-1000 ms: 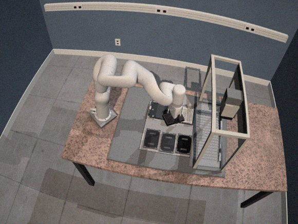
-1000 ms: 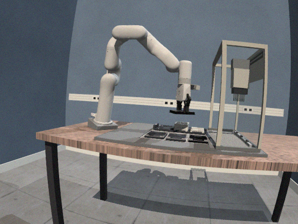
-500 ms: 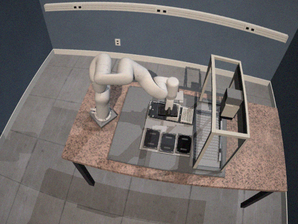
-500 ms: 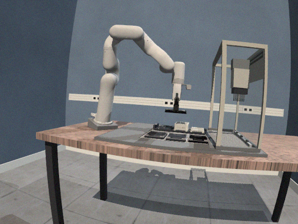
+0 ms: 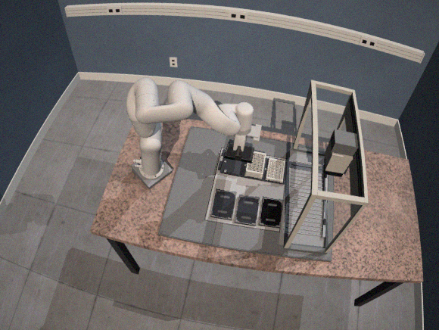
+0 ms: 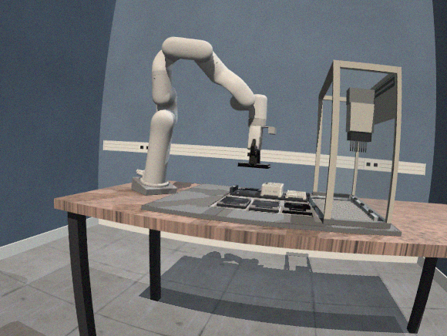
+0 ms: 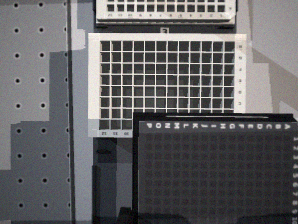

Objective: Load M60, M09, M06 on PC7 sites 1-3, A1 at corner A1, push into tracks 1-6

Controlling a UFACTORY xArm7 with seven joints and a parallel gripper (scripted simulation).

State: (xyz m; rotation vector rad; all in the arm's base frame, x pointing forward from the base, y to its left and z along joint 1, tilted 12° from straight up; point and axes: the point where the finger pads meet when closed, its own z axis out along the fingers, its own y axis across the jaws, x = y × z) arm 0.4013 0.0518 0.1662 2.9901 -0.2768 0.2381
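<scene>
Right now my hand is 12 cm above the dark plate carrier PC7, 8 cm short of it and 1 cm to the right of it. Round my hand: white deep-well block M09: 11 cm below, 9 cm ahead; then dark 384-well plate M60: 1 cm below; then white 96-well plate M06: 19 cm ahead, 12 cm below, 2 cm to the right.
</scene>
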